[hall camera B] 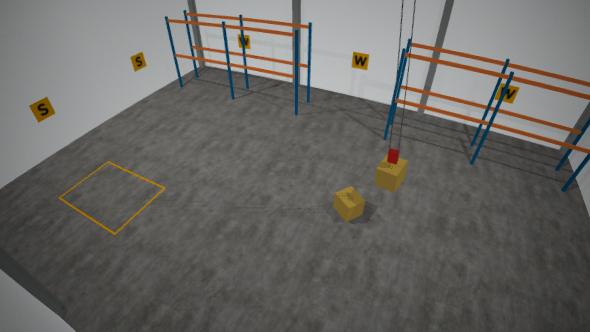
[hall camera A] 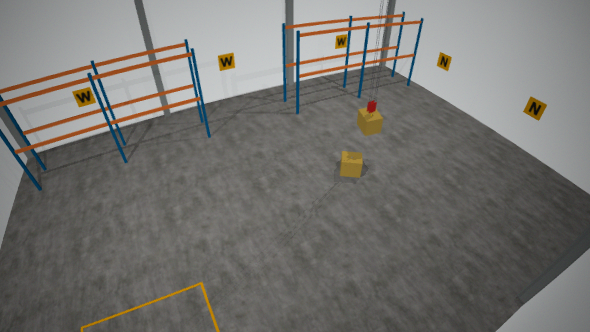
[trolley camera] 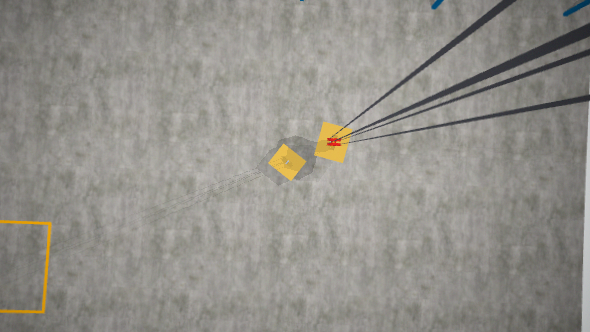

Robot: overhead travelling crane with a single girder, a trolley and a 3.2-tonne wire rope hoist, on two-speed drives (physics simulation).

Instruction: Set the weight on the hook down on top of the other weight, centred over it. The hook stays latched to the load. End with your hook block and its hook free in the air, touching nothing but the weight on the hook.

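Observation:
My red hook block (hall camera A: 371,106) (hall camera B: 393,156) (trolley camera: 334,142) hangs on its ropes, latched to a yellow weight (hall camera A: 369,124) (hall camera B: 390,176) (trolley camera: 332,154) that hangs in the air. The other yellow weight (hall camera A: 351,166) (hall camera B: 348,205) (trolley camera: 290,170) stands on the floor, with dark shadow around it. The two weights are apart. In the trolley view the hanging weight is right of and a little above the standing one, and the two are turned differently. The hook itself is too small to make out.
One blue and orange rack (hall camera A: 201,92) (hall camera B: 296,95) stands along the W wall at the left; another rack (hall camera A: 298,90) (hall camera B: 491,118) stands at the right. A yellow outlined square (hall camera A: 141,305) (hall camera B: 136,175) (trolley camera: 47,267) is marked on the floor.

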